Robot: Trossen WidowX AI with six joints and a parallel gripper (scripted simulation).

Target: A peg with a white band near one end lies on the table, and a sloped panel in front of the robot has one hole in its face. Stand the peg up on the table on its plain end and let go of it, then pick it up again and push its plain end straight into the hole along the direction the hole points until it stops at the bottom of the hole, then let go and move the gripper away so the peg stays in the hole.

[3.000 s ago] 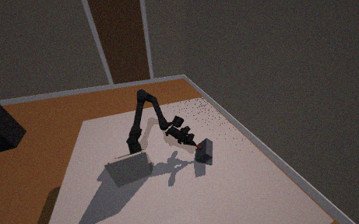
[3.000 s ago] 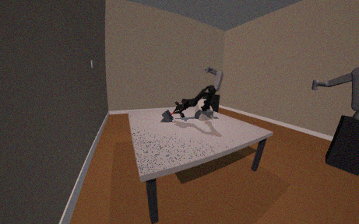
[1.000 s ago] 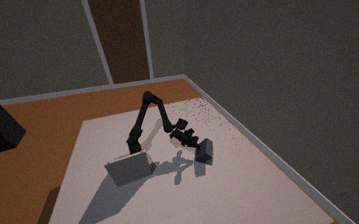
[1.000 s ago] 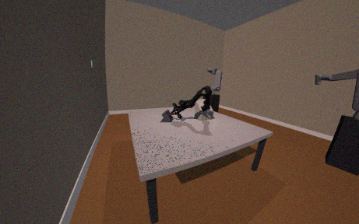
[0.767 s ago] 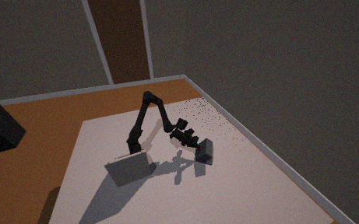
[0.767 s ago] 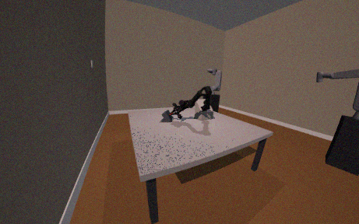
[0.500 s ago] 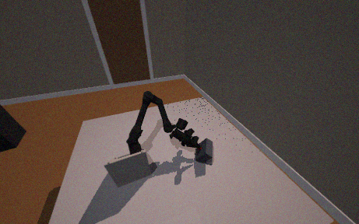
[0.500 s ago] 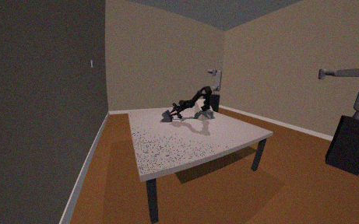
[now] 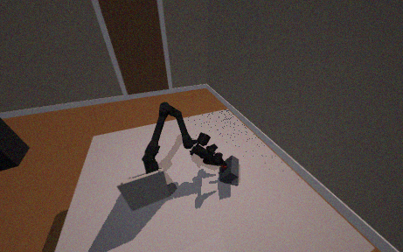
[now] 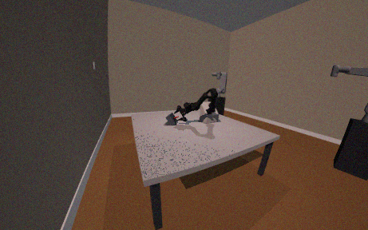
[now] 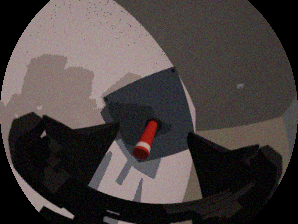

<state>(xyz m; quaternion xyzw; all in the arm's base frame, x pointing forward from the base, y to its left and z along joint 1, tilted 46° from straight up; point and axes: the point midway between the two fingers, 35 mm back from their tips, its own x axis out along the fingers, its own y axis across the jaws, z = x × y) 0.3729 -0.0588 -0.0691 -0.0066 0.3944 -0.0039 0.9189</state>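
Right now the red peg is 1 cm to the left of my gripper tip and 1 cm behind it. Round my gripper tip: sloped panel 3 cm to the right, 3 cm below, 3 cm ahead.
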